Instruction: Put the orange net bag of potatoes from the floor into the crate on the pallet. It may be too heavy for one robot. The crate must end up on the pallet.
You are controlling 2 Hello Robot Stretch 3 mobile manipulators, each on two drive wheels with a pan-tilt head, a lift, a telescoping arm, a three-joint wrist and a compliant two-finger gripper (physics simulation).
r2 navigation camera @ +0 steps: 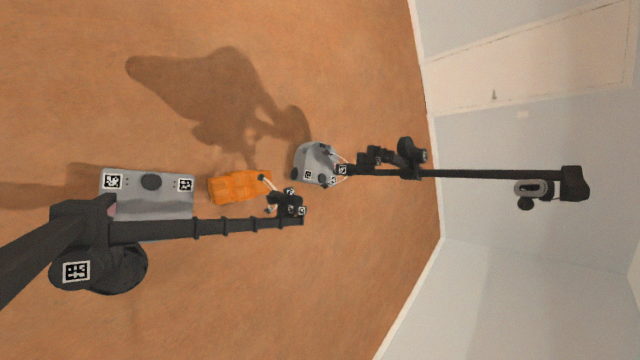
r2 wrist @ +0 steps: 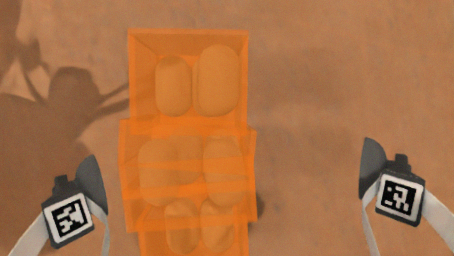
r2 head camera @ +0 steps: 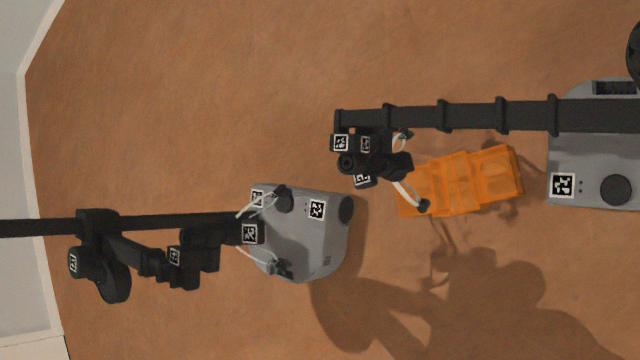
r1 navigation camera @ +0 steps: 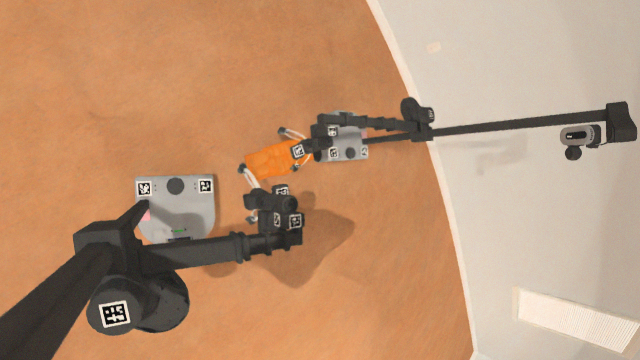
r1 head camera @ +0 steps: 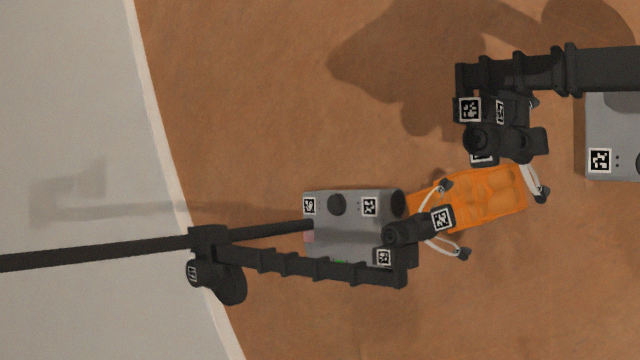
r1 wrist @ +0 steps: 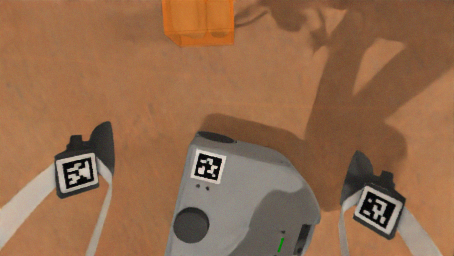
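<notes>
The orange net bag of potatoes (r1 head camera: pixel 500 186) (r1 navigation camera: pixel 267 162) (r1 wrist: pixel 200 17) (r2 head camera: pixel 492 175) (r2 navigation camera: pixel 230 187) (r2 wrist: pixel 220 165) lies on the floor between the two robots. My r1 gripper (r1 head camera: pixel 538 148) (r1 navigation camera: pixel 246 194) (r1 wrist: pixel 229 162) (r2 head camera: pixel 283 230) (r2 navigation camera: pixel 326 167) is open and empty, beside the bag and over the edge of r1's own base. My r2 gripper (r1 head camera: pixel 454 219) (r1 navigation camera: pixel 288 149) (r2 head camera: pixel 415 169) (r2 navigation camera: pixel 265 194) (r2 wrist: pixel 232 175) is open above the bag, whose body shows between its fingers, nearer the left one. The crate and pallet do not show in these views.
r1's base (r1 navigation camera: pixel 175 215) (r1 wrist: pixel 230 200) (r2 head camera: pixel 295 225) stands at one side of the bag. r2's base (r1 head camera: pixel 345 225) (r2 navigation camera: pixel 150 210) stands at the other side, close to its end. Walls stand behind both robots, with a door (r2 navigation camera: pixel 525 65) in one.
</notes>
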